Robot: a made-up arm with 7 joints.
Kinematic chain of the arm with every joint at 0, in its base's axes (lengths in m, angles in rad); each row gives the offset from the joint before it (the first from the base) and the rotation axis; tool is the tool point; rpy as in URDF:
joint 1: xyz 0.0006 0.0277 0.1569 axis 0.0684 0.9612 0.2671
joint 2: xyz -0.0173 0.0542 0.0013 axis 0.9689 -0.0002 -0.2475
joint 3: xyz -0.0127 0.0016 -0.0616 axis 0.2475 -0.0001 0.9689
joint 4: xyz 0.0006 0.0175 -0.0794 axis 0.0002 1 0
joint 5: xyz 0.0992 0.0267 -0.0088 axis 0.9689 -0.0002 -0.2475
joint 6: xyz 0.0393 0.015 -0.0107 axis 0.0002 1 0
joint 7: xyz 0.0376 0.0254 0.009 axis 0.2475 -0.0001 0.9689
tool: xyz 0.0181 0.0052 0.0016 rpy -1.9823 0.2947 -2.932
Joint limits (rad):
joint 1: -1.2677..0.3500
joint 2: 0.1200..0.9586
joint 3: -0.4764..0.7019
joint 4: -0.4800..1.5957
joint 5: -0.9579..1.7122
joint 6: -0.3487..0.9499
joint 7: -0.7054..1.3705
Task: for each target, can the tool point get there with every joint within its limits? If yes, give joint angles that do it. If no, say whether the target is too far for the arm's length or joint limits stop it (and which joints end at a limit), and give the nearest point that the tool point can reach.
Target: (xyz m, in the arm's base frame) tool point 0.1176 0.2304 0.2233
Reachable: yes | joints -0.2725 0.5962 0.5761 -0.2997 0.8695 0.4324 0.3258
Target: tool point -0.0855 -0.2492 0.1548
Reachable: no: joint limits stop it (at a limit: joint 1, joint 2, joint 3, joint 4, joint 5, joint 6) | nearest point 0.0716 -0.0197 0.2432 | short by 0.292 m
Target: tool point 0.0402 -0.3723 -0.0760
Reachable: no: too far | nearest point 0.1109 0.0087 -0.0480 | short by 0.389 m
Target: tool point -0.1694 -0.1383 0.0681
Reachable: no: joint limits stop it (at a limit: joint 1, joint 3, joint 4, joint 5, joint 6) | nearest point 0.0663 0.0455 0.0650 | short by 0.299 m
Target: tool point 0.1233 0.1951 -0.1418
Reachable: yes | joints -0.2463 0.2391 -0.3694 1.1113 -0.3250 0.5076 0.4113
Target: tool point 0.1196 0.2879 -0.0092
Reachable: yes | joints 0.0311 0.3910 0.2233 0.3296 -0.3950 0.1801 0.4140
